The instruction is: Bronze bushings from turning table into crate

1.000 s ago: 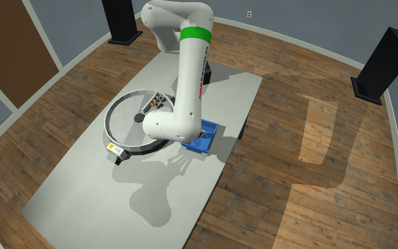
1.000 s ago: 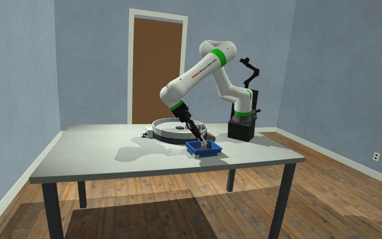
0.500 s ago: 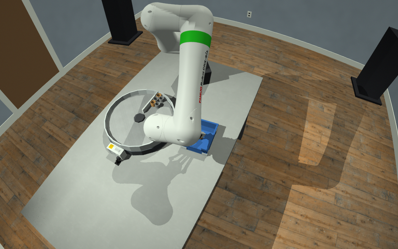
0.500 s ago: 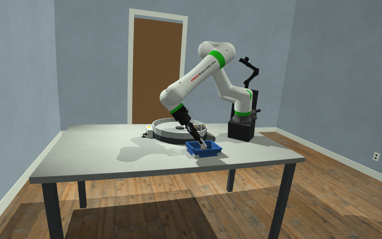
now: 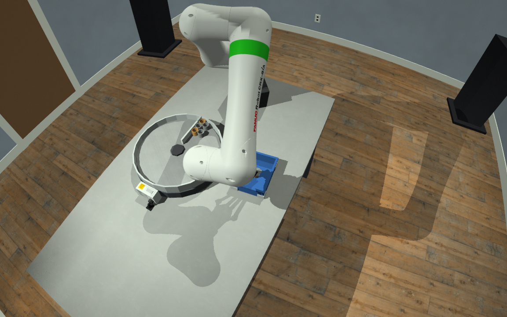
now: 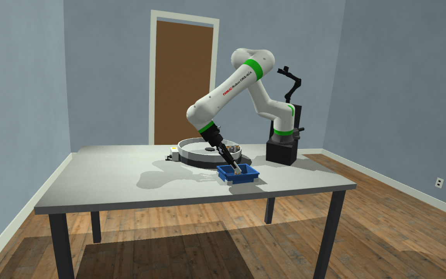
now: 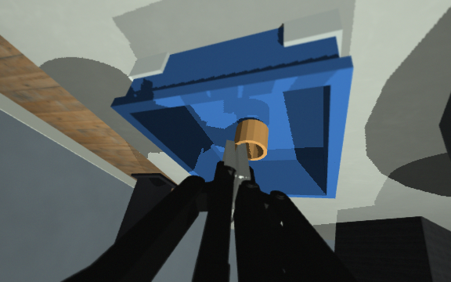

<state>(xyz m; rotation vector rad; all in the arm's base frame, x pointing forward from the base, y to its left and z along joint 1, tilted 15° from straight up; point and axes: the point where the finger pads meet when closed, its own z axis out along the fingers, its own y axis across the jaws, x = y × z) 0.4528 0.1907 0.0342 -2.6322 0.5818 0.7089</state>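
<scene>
Now: the blue crate 20 mm behind my hand, 10 mm to the right of it and 40 mm below it. From my hand the other things lie so: round turning table 10 mm ahead, 370 mm to the right, 10 mm below.
</scene>
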